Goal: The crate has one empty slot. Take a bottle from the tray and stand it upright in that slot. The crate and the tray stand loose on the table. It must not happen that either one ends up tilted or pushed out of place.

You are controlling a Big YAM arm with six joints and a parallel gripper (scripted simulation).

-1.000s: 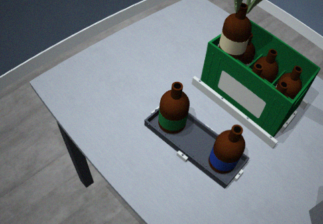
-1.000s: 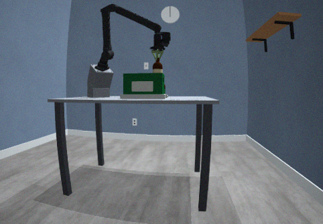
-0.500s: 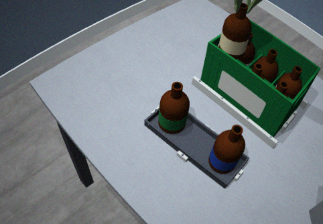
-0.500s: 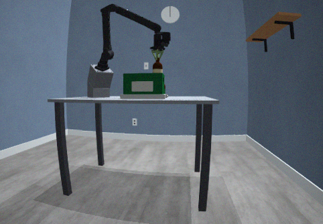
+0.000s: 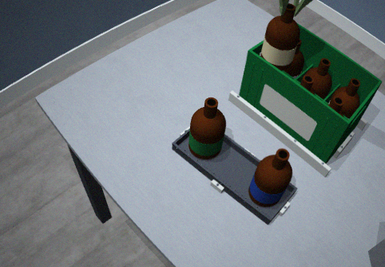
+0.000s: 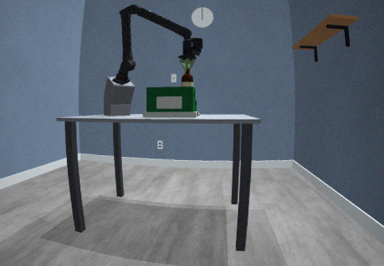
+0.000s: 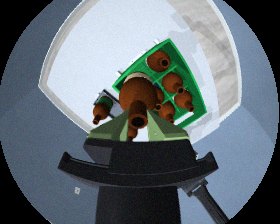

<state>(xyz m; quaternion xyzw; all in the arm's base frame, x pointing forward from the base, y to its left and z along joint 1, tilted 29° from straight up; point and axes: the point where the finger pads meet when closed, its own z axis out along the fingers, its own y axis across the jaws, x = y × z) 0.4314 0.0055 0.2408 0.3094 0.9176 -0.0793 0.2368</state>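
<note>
Now: hand 60 mm above the brown bottle. From my hand the other things lie so: grey tray 80 mm behind, 200 mm to the left, 280 mm below; crate 90 mm behind, 50 mm to the right, 210 mm below.
</note>
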